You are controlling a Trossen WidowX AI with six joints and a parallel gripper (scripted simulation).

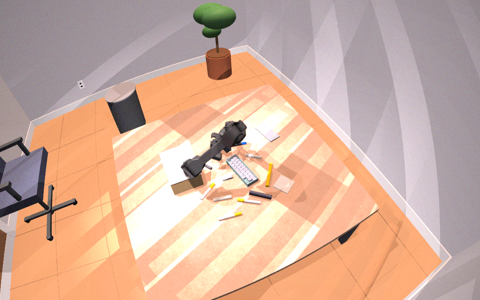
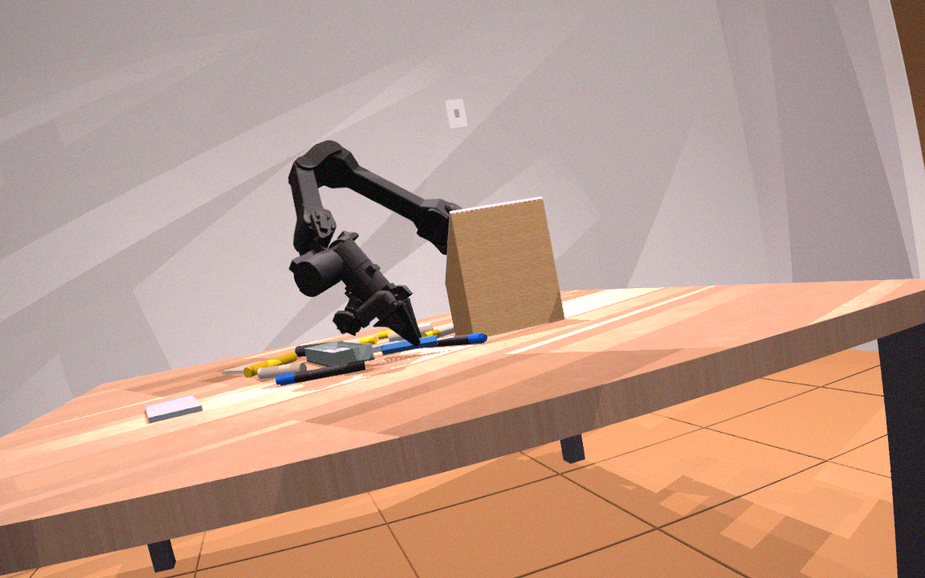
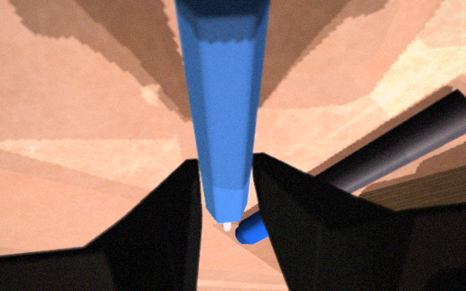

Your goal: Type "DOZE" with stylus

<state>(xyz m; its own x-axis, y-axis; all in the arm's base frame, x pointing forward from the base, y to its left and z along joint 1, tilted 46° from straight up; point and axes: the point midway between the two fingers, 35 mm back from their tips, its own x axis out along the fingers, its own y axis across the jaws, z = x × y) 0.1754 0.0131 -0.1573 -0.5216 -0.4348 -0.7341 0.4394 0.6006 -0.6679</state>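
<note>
The yellow marker lies 290 mm to the right of my gripper tip, 220 mm ahead of it and 10 mm below it. Round my gripper tip: dark pen (380 mm to the right, 110 mm ahead, 10 mm below); blue stylus (10 mm to the left, 10 mm behind); grey pad (400 mm ahead, 10 mm below).
</note>
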